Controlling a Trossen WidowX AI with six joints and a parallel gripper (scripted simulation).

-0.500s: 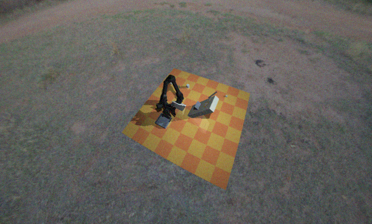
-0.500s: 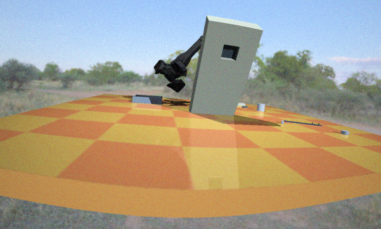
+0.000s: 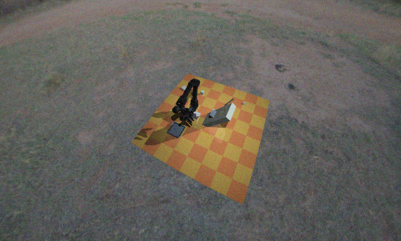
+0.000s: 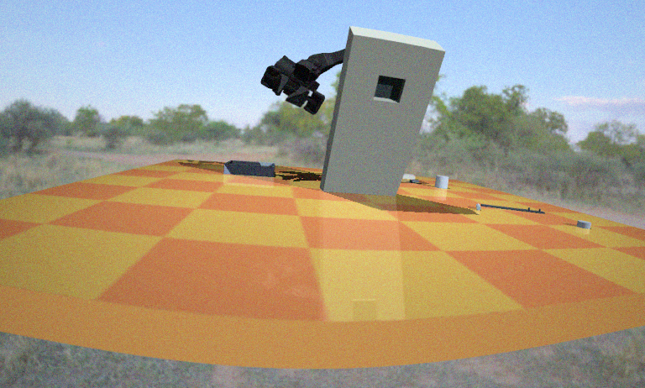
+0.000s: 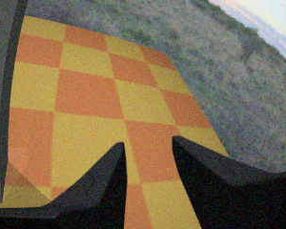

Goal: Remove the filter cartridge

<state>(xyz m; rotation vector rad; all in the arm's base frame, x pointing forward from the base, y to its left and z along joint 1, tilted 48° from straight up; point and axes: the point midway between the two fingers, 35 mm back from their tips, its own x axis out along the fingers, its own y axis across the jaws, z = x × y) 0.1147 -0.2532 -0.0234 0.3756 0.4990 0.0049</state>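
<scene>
Now: gripper tip 220 mm short of the round filter cartridge, 220 mm to the right of it and 30 mm below it. Also, from my gripper tip: pale box (480 mm behind, 510 mm to the left, 220 mm below); then grey service panel (180 mm ahead, 210 mm to the left, 50 mm below); then tray (190 mm behind, 90 mm to the right, 220 mm below).
</scene>
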